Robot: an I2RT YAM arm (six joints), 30 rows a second.
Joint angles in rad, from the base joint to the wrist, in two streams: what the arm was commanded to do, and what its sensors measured. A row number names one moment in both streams.
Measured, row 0:
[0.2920, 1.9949, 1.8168, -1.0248, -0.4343, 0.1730]
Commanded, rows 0 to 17:
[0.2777, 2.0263, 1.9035, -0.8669, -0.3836, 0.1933]
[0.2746, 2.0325, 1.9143, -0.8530, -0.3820, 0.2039]
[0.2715, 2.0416, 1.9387, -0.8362, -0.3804, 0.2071]
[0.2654, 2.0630, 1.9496, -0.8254, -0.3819, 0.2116]
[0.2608, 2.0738, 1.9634, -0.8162, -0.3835, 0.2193]
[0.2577, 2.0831, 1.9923, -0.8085, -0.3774, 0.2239]
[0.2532, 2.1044, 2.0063, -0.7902, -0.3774, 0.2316]
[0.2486, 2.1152, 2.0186, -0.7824, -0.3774, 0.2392]
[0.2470, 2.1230, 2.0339, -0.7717, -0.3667, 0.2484]
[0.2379, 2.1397, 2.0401, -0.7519, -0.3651, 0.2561]
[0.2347, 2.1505, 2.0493, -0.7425, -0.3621, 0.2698]
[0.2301, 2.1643, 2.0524, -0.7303, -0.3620, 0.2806]
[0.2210, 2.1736, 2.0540, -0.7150, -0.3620, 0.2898]
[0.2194, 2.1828, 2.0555, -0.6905, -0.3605, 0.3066]
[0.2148, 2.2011, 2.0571, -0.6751, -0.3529, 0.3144]
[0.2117, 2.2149, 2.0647, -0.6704, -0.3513, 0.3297]
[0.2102, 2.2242, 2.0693, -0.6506, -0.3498, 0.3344]
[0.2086, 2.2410, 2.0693, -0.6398, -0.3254, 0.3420]
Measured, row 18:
[0.2291, 2.1971, 2.0125, -0.7582, -0.3691, 0.2905]
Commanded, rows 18 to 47:
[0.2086, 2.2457, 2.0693, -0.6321, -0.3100, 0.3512]
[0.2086, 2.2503, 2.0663, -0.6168, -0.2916, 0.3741]
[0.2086, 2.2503, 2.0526, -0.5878, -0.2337, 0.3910]
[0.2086, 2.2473, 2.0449, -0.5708, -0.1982, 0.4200]
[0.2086, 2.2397, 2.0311, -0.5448, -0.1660, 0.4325]
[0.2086, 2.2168, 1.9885, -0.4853, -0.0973, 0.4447]
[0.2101, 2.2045, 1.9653, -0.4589, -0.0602, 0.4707]
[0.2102, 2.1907, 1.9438, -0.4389, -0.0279, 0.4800]
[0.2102, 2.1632, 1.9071, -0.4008, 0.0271, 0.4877]
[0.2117, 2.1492, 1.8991, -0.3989, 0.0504, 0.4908]
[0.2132, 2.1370, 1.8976, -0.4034, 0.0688, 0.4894]
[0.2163, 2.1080, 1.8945, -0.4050, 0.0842, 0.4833]
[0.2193, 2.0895, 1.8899, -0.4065, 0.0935, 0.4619]
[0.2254, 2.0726, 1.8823, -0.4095, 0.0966, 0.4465]
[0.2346, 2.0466, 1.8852, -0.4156, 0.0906, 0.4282]
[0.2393, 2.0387, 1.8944, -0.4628, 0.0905, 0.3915]
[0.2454, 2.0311, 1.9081, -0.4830, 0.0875, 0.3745]
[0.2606, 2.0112, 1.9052, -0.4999, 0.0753, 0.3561]
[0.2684, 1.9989, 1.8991, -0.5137, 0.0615, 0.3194]
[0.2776, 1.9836, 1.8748, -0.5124, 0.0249, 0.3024]
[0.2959, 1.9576, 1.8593, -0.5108, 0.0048, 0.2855]
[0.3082, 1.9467, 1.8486, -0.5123, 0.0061, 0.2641]
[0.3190, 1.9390, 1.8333, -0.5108, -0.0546, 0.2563]
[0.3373, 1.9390, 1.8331, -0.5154, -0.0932, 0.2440]
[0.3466, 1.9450, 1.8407, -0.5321, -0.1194, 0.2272]
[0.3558, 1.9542, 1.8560, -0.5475, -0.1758, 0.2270]
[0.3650, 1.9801, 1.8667, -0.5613, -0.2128, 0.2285]
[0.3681, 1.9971, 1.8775, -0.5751, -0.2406, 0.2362]
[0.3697, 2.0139, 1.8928, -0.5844, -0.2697, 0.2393]
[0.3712, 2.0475, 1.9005, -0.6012, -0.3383, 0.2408]
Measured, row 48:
[0.3519, 1.9732, 1.8553, -0.5270, -0.1322, 0.2695]
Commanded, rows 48 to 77:
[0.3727, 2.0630, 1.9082, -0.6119, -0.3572, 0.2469]
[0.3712, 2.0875, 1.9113, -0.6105, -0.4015, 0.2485]
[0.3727, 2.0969, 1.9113, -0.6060, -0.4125, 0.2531]
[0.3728, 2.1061, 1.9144, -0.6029, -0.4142, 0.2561]
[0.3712, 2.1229, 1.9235, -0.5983, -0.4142, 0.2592]
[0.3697, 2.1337, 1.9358, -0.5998, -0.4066, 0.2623]
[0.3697, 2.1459, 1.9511, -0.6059, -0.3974, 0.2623]
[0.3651, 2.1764, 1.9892, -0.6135, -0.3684, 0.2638]
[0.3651, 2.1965, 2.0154, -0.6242, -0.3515, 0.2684]
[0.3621, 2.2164, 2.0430, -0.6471, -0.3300, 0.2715]
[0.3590, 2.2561, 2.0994, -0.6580, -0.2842, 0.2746]
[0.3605, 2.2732, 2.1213, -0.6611, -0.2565, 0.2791]
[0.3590, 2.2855, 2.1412, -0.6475, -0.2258, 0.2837]
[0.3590, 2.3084, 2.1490, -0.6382, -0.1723, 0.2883]
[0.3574, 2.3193, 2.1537, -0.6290, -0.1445, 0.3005]
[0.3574, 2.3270, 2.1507, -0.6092, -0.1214, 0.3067]
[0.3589, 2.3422, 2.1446, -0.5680, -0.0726, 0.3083]
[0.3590, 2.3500, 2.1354, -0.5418, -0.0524, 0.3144]
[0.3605, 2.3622, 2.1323, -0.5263, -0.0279, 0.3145]
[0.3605, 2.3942, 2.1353, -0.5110, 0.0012, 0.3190]
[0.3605, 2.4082, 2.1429, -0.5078, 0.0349, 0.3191]
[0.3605, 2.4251, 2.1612, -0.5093, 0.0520, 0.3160]
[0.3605, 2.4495, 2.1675, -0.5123, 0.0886, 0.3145]
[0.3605, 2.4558, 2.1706, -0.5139, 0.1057, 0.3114]
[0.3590, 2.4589, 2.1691, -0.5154, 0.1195, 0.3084]
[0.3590, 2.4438, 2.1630, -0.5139, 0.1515, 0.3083]
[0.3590, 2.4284, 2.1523, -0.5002, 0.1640, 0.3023]
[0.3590, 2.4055, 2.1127, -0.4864, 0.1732, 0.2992]
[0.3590, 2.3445, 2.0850, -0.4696, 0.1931, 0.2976]
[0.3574, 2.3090, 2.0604, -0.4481, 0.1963, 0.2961]
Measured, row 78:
[0.3702, 2.4378, 2.1231, -0.5339, 0.0502, 0.3122]
